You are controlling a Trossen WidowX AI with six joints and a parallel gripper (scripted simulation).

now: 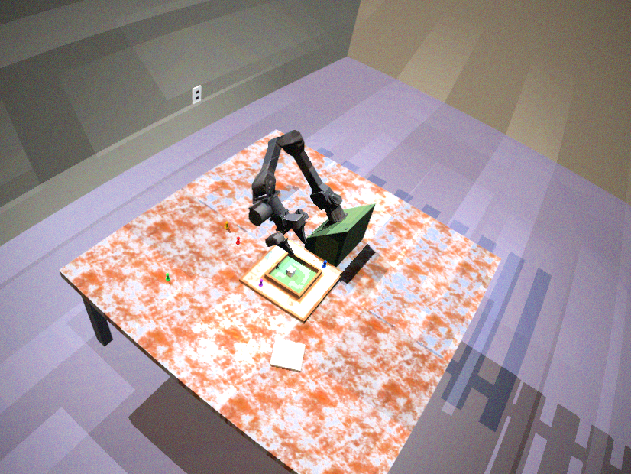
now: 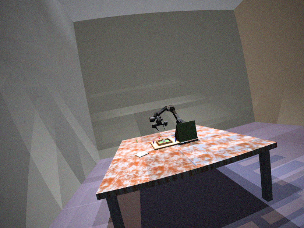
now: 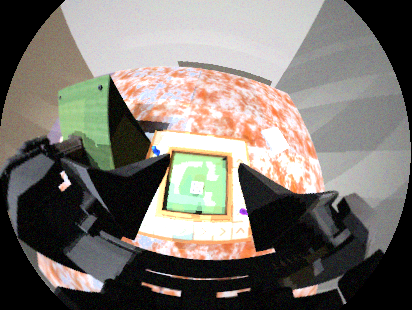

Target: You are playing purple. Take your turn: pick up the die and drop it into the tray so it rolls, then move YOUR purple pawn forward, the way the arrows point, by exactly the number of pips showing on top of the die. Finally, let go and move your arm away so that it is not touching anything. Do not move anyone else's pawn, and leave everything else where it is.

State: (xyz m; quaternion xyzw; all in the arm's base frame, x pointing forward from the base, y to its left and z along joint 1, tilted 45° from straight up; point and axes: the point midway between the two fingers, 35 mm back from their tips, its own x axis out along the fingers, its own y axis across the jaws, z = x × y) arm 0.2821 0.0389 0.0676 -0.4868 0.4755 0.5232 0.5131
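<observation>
My gripper tip is 12 cm short of the purple pawn, 6 cm to the left of it and 14 cm above it. The rest, counted from my gripper tip: white die (2 cm to the right, 14 cm below); green-floored tray (16 cm below); blue pawn (12 cm behind, 6 cm to the left, 14 cm below).
</observation>
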